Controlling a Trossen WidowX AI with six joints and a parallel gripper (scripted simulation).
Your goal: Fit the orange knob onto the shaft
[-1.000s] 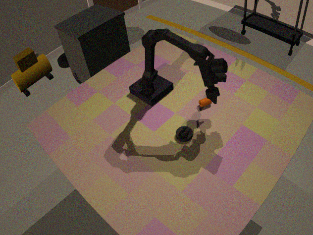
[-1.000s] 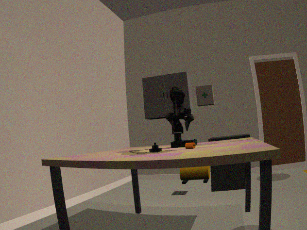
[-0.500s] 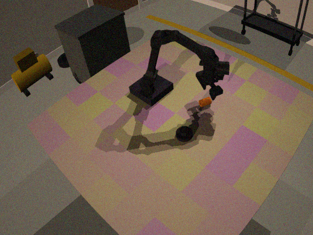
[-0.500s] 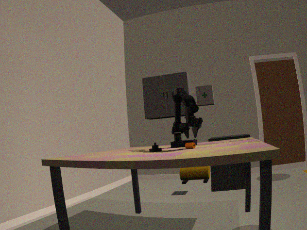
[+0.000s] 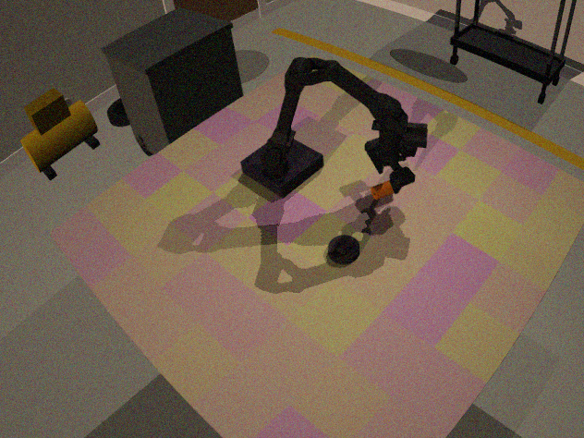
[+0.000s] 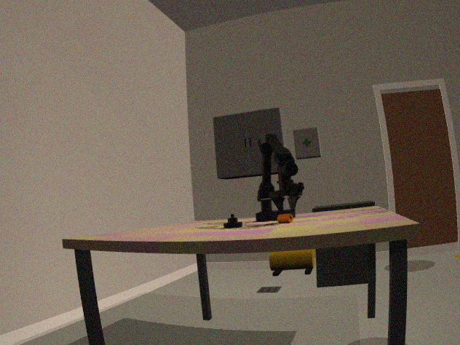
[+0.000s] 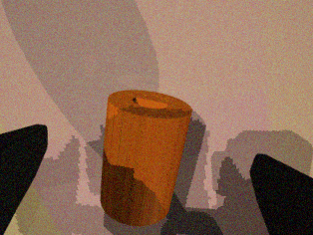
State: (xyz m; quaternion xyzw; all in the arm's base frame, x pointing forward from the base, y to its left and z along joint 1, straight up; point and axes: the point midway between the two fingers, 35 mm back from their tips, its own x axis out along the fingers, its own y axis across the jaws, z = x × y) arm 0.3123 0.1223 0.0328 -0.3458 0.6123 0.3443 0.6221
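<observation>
Now: the orange knob 2 cm below my gripper tip, 1 cm to the right of it and 1 cm behind it. From my gripper tip the other things lie so: D-shaped shaft (25 cm to the right, 1 cm below).
</observation>
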